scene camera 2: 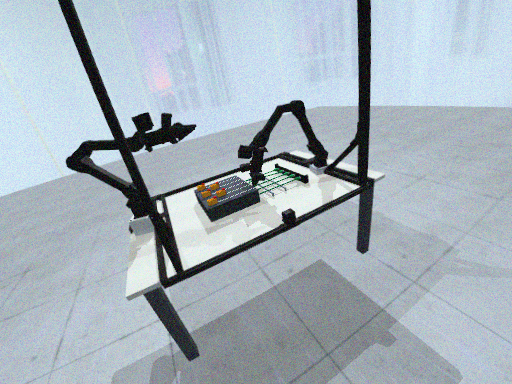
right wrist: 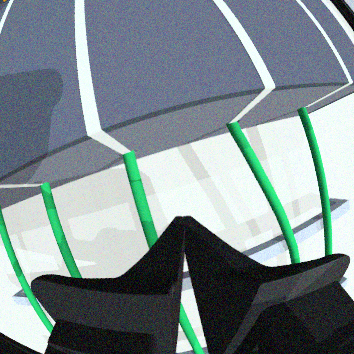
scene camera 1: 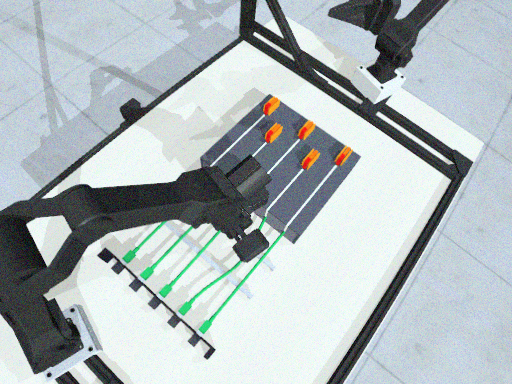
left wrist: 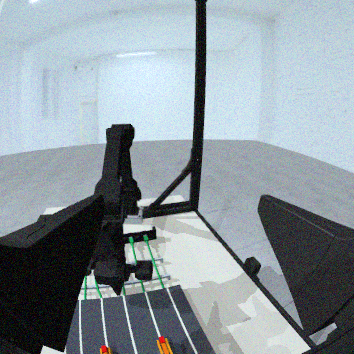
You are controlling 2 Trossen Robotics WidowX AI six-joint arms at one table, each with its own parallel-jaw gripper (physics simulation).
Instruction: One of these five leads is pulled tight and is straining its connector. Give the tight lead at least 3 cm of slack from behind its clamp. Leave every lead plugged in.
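Pixels of known places: left gripper, fingertip midpoint: [scene camera 2: 195, 126] [left wrist: 184, 203]; right gripper, fingertip midpoint: [right wrist: 182, 222] [scene camera 1: 239, 222] [left wrist: 118, 294]; left arm's base, origin of the base link: [scene camera 2: 142, 214] [scene camera 1: 381, 72]; right arm's base, origin of the base link: [scene camera 2: 320, 165] [scene camera 1: 61, 341] [left wrist: 130, 210].
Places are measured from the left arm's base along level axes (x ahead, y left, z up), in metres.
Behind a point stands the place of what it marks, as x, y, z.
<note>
Five green leads, among them one bowed lead [scene camera 1: 220, 277] @[0.648, 0.216, -0.050] [right wrist: 270, 190] @[0.530, 0.178, -0.049] and a straighter middle lead [scene camera 1: 192, 262] @[0.679, 0.159, -0.050] [right wrist: 141, 200] @[0.533, 0.114, -0.050], run from green connectors at a black strip [scene camera 1: 209, 352] @[0.738, 0.323, -0.032] [scene camera 2: 292, 172] @[0.780, 0.143, -0.039] [left wrist: 150, 233] @[0.807, 0.062, -0.048] to a dark block [scene camera 1: 292, 200] @[0.438, 0.168, -0.010] [scene camera 2: 230, 206] [left wrist: 141, 320] @[0.446, 0.059, -0.010] [right wrist: 160, 60] @[0.490, 0.124, -0.010]. White lines continue over it to orange clamps, one at the right [scene camera 1: 343, 156] @[0.289, 0.152, 0.019]. Which lead is tight is unclear. My right gripper [scene camera 2: 256, 182] @[0.547, 0.134, -0.065] [left wrist: 118, 294] @[0.547, 0.134, -0.065] [right wrist: 182, 222] @[0.547, 0.134, -0.065] is shut and empty, its tips over the middle lead in the right wrist view. My left gripper [scene camera 2: 194, 128] @[0.350, -0.001, 0.322] [left wrist: 184, 203] @[0.350, -0.001, 0.322] is open, raised away from the leads.
Two low pale rails [scene camera 1: 240, 287] @[0.624, 0.254, -0.055] [right wrist: 295, 231] @[0.556, 0.204, -0.057] lie across beneath the leads. The right arm [scene camera 1: 145, 200] @[0.701, 0.149, 0.273] covers part of the block and leads in scene camera 1. A black frame [scene camera 1: 410, 142] @[0.047, 0.194, -0.056] edges the table, with upright posts [scene camera 2: 364, 90] @[1.023, -0.132, 0.344] and a small black block [scene camera 1: 132, 110] @[0.619, -0.239, -0.030] [scene camera 2: 289, 216] @[0.618, -0.265, -0.038] [left wrist: 252, 266] @[0.602, -0.244, -0.029].
</note>
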